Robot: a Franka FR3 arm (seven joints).
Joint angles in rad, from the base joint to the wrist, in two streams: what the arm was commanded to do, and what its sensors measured. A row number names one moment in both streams.
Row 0, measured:
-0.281, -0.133, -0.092, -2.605, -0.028, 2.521, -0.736
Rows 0 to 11, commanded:
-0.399, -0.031, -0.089, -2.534, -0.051, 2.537, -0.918
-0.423, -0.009, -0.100, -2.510, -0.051, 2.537, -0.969
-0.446, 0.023, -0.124, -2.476, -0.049, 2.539, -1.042
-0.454, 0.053, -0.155, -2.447, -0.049, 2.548, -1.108
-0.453, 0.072, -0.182, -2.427, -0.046, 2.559, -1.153
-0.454, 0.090, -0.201, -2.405, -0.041, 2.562, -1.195
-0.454, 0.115, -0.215, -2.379, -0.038, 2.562, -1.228
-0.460, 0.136, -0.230, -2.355, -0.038, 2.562, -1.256
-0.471, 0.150, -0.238, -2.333, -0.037, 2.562, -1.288
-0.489, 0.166, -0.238, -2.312, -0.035, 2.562, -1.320
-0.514, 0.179, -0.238, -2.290, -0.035, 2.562, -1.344
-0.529, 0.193, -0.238, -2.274, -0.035, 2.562, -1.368
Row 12, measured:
-0.466, 0.099, -0.240, -2.349, -0.031, 2.554, -1.291
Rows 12 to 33, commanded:
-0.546, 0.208, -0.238, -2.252, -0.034, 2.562, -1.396
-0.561, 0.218, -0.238, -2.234, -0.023, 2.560, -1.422
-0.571, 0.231, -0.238, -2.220, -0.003, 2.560, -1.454
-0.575, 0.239, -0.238, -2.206, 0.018, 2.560, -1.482
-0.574, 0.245, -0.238, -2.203, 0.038, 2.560, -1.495
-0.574, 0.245, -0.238, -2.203, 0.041, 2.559, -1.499
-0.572, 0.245, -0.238, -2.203, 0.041, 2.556, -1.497
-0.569, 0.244, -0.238, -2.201, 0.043, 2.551, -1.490
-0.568, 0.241, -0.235, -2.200, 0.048, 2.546, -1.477
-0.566, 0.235, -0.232, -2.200, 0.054, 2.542, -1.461
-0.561, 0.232, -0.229, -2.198, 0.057, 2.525, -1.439
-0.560, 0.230, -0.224, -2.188, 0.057, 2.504, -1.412
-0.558, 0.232, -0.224, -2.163, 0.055, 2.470, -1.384
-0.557, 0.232, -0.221, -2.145, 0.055, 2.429, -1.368
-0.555, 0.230, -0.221, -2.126, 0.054, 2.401, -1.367
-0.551, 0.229, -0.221, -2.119, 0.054, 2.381, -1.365
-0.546, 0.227, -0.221, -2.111, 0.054, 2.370, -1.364
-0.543, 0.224, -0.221, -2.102, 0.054, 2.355, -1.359
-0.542, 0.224, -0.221, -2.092, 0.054, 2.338, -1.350
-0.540, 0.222, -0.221, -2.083, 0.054, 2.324, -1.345
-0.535, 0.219, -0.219, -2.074, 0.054, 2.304, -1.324
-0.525, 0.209, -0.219, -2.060, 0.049, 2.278, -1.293
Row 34, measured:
-0.552, 0.214, -0.215, -2.108, 0.038, 2.355, -1.356
